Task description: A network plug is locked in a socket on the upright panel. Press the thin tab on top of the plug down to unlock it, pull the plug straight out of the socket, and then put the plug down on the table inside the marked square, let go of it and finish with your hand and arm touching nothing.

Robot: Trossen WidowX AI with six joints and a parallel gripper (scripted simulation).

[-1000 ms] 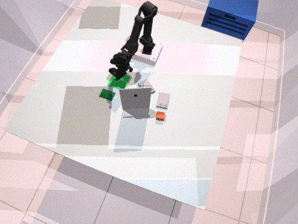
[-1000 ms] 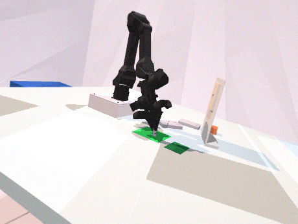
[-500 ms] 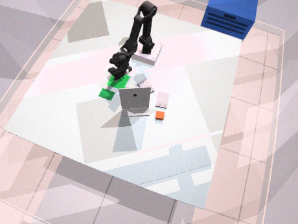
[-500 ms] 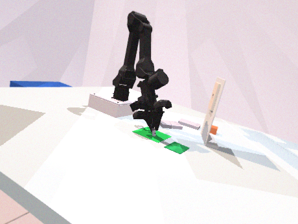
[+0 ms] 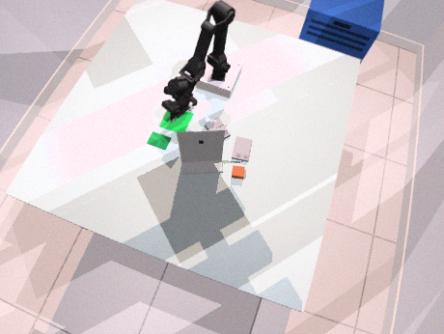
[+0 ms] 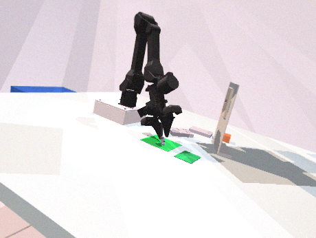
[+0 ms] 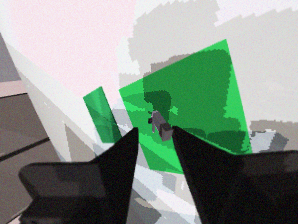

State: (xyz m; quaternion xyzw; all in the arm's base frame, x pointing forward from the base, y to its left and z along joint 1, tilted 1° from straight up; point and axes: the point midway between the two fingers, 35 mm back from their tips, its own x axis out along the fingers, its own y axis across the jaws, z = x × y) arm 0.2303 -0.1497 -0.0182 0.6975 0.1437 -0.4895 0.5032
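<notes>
Now: gripper tip 1 cm above the grey network plug. Round my gripper tip: bright green marked square (2 cm below, 1 cm to the left, 1 cm behind); upright grey panel (19 cm ahead, 16 cm to the left, 10 cm above).
</notes>
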